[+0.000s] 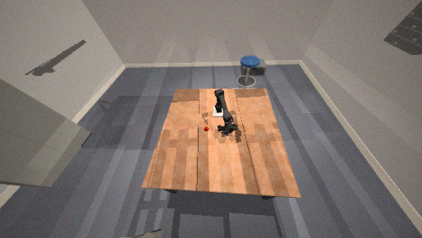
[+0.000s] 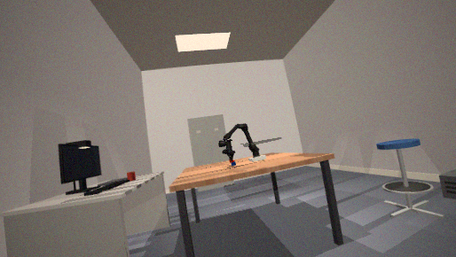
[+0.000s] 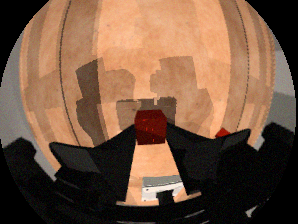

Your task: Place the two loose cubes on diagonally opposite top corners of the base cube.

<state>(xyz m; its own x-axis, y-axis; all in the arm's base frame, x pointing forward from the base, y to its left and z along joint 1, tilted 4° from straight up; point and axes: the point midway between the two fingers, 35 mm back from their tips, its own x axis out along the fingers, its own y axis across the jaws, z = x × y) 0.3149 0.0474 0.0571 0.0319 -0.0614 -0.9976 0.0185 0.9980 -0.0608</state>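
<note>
My gripper tip is now 2 cm past the blue cube and 4 cm above it.
</note>
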